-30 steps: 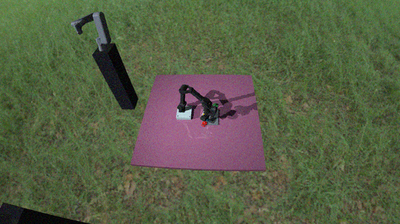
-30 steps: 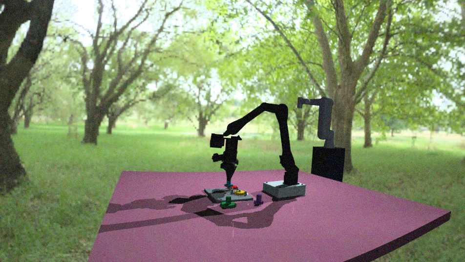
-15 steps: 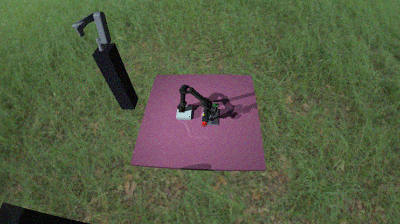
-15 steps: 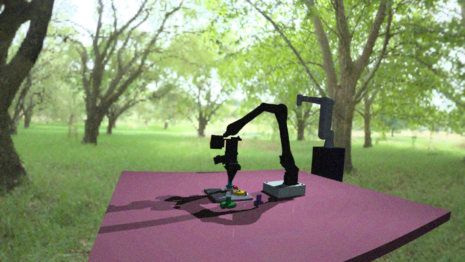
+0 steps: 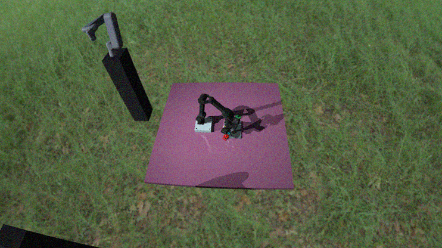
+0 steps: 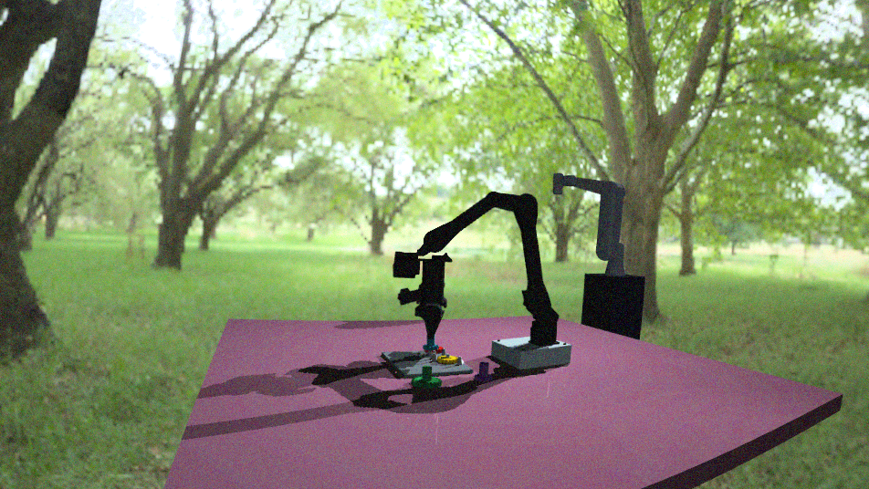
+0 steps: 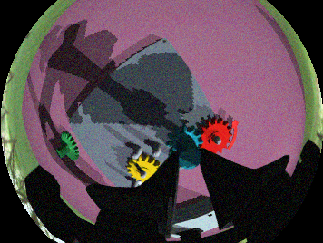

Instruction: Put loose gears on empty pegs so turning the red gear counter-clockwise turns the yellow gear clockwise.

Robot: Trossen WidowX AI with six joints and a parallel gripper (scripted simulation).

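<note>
My gripper tip is 10 mm above the teal gear. Round my gripper tip: yellow gear 70 mm to the left, 40 mm below, 20 mm behind; red gear 40 mm to the right, 40 mm below, 20 mm behind; purple gear 220 mm to the left, 50 mm behind, 40 mm below.
</note>
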